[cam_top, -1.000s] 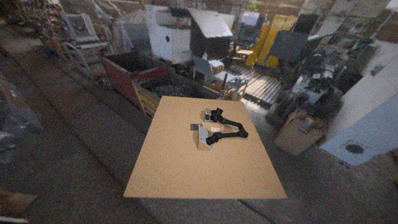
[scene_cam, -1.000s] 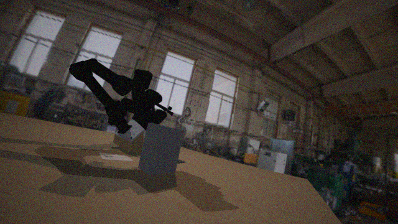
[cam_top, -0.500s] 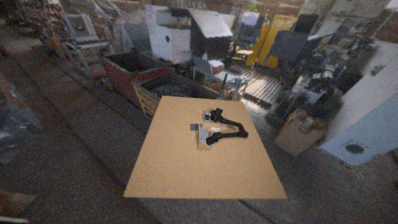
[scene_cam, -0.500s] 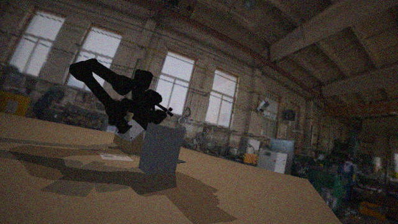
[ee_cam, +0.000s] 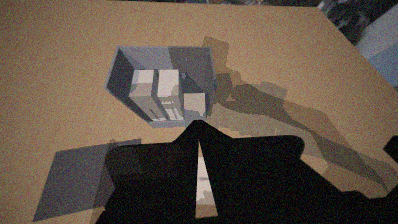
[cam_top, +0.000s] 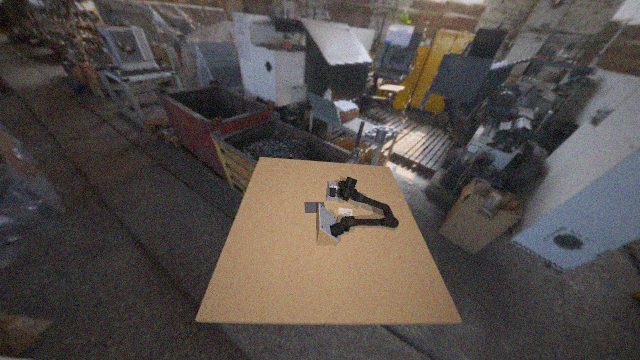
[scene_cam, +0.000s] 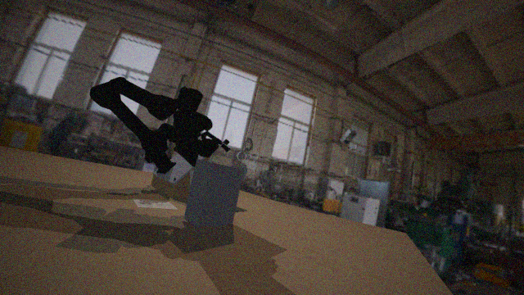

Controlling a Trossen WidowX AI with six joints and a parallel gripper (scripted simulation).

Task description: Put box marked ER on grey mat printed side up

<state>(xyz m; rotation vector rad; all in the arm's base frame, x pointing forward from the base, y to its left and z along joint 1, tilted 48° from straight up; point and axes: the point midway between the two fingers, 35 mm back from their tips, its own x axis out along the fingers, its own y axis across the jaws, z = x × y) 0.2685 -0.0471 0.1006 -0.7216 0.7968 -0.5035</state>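
My gripper tip is 130 mm above the paper, 80 mm past it and 40 mm to the left of it. From my gripper tip the other things lie so: grey mat: 180 mm to the left, 120 mm below, 20 mm behind.
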